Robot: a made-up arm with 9 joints. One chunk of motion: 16 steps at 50 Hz.
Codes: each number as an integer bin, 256 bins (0 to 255) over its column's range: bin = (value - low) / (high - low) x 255, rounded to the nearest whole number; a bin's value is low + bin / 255 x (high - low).
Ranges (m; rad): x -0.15..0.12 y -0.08..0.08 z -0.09..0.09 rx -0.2..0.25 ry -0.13..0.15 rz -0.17..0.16
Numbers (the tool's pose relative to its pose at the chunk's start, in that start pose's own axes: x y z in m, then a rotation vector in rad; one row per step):
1: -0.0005 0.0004 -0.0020 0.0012 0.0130 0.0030
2: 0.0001 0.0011 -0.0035 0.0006 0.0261 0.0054
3: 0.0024 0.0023 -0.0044 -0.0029 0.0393 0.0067
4: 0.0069 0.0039 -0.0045 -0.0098 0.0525 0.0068
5: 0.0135 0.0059 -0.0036 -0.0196 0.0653 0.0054
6: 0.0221 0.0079 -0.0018 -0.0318 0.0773 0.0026
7: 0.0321 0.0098 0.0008 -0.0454 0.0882 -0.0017
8: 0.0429 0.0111 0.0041 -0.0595 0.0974 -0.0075
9: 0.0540 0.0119 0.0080 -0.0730 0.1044 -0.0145
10: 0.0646 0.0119 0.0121 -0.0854 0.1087 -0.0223
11: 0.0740 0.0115 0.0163 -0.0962 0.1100 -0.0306
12: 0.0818 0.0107 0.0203 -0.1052 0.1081 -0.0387
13: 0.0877 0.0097 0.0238 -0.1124 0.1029 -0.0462
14: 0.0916 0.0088 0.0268 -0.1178 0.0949 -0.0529
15: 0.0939 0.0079 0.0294 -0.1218 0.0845 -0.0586
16: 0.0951 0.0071 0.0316 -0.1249 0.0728 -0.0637
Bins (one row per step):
1: 141 128 125 114 130 134
2: 142 129 123 114 142 136
3: 144 131 121 112 154 137
4: 148 134 121 108 166 137
5: 154 137 122 102 178 136
6: 163 140 125 95 189 133
7: 172 143 129 88 199 130
8: 182 145 133 80 207 126
9: 193 146 139 72 213 120
10: 203 146 145 65 217 114
11: 212 146 151 59 219 108
12: 219 145 156 54 217 101
13: 224 143 161 50 212 96
14: 228 142 165 47 205 90
15: 230 140 169 44 195 86
16: 231 139 172 43 185 82

